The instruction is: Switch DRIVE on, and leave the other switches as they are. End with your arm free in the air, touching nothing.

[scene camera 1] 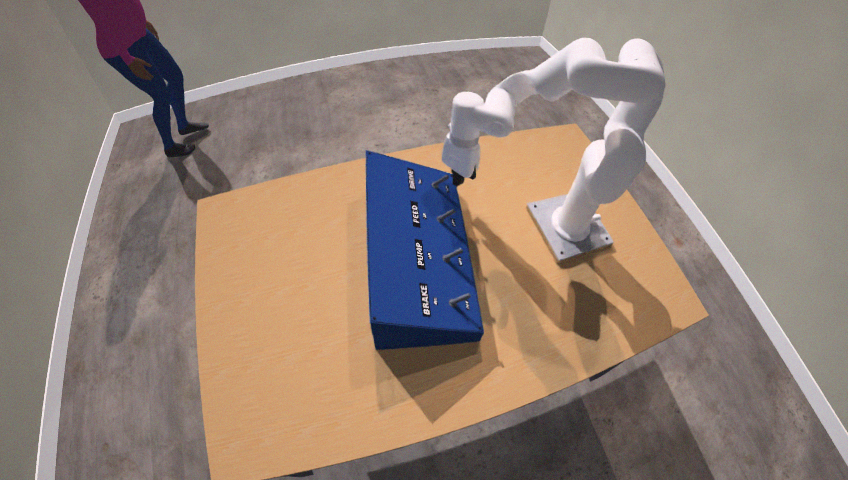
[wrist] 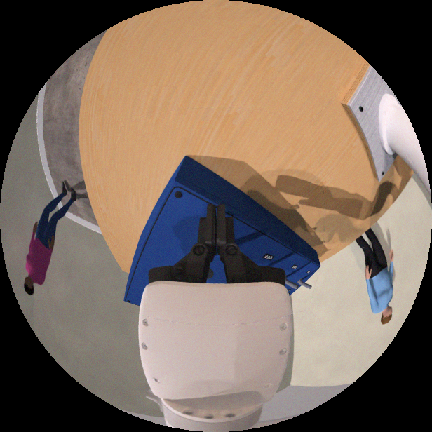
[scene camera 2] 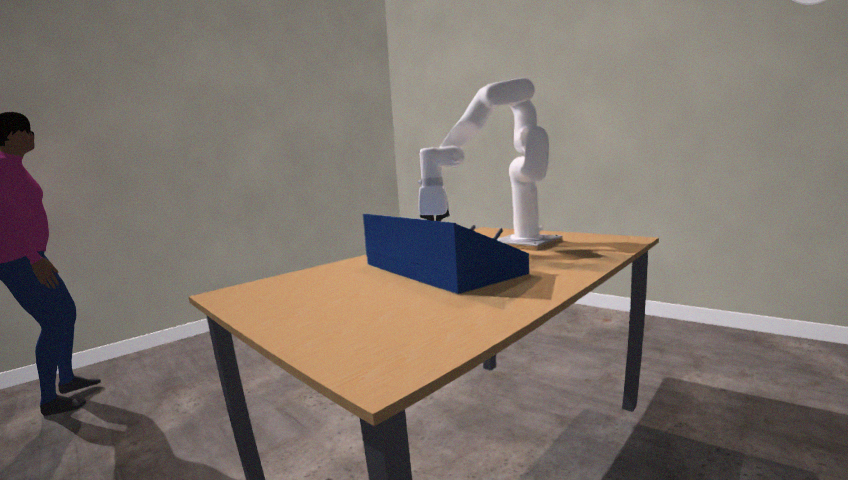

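Where they show: gripper, between the fingertips: point(scene camera 1: 457, 183); arm's base, origin of its link: point(scene camera 1: 570, 224) point(scene camera 2: 526, 238).
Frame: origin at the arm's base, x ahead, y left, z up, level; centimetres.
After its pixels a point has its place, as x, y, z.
Observation:
The blue sloped panel point(scene camera 1: 389, 249) @[55.8, 4.3, 13.2] point(scene camera 2: 410, 252) @[60.4, 1.4, 5.7] point(wrist: 162, 235) stands on the table. In scene camera 1, the DRIVE switch point(scene camera 1: 440, 182) @[37.0, -16.7, 8.7] leans to its OFF side, like the FEED switch point(scene camera 1: 446, 215) @[39.0, -5.0, 9.1], PUMP switch point(scene camera 1: 452, 255) @[41.1, 6.8, 9.0] and BRAKE switch point(scene camera 1: 459, 299) @[43.1, 18.5, 9.2]. My gripper point(scene camera 1: 457, 179) @[31.1, -18.2, 5.4] point(wrist: 216, 213) is shut and empty, pointing down at the low OFF-side edge of the panel, close beside the DRIVE lever. In scene camera 2 the fingertips are hidden behind the panel. In the wrist view the fingers cover the DRIVE lever; whether they touch it I cannot tell.
The wooden table point(scene camera 1: 267, 297) @[89.4, 1.7, -2.1] point(scene camera 2: 333, 333) @[97.3, 19.5, -2.1] point(wrist: 225, 90) carries my arm's base plate point(scene camera 1: 544, 228) @[9.2, -0.6, 0.0] point(wrist: 367, 130). A person in a magenta top point(scene camera 1: 121, 29) point(scene camera 2: 20, 202) point(wrist: 39, 257) stands beyond the table. A person in light blue point(wrist: 381, 290) shows in the wrist view.

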